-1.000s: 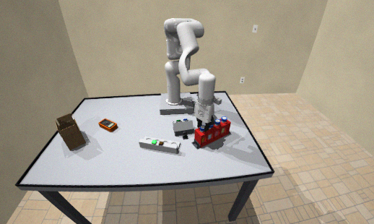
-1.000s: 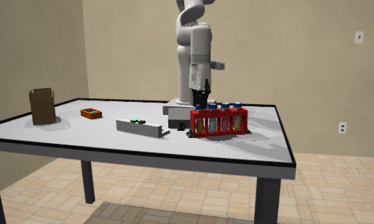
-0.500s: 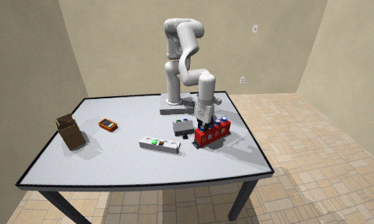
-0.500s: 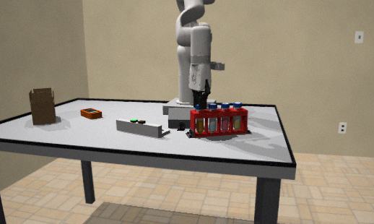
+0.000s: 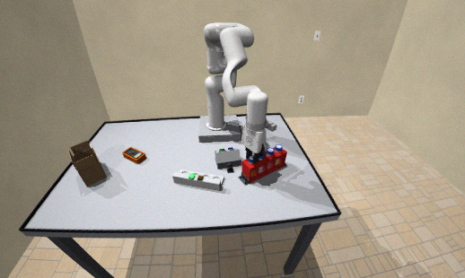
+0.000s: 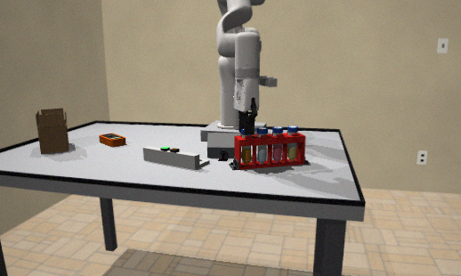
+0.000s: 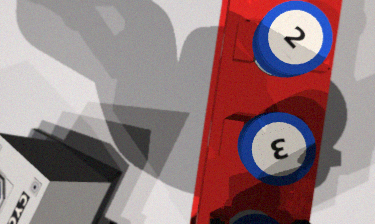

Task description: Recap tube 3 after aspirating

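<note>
My hand is 140 mm past the green key, 130 mm to the left of it and 60 mm above it. The rest, counted from my hand: blue key: 150 mm behind, 80 mm to the right, 60 mm below; then grey key housing: 130 mm behind, 110 mm to the right, 80 mm below; then orange device: 610 mm to the right, 200 mm behind, 110 mm below.
</note>
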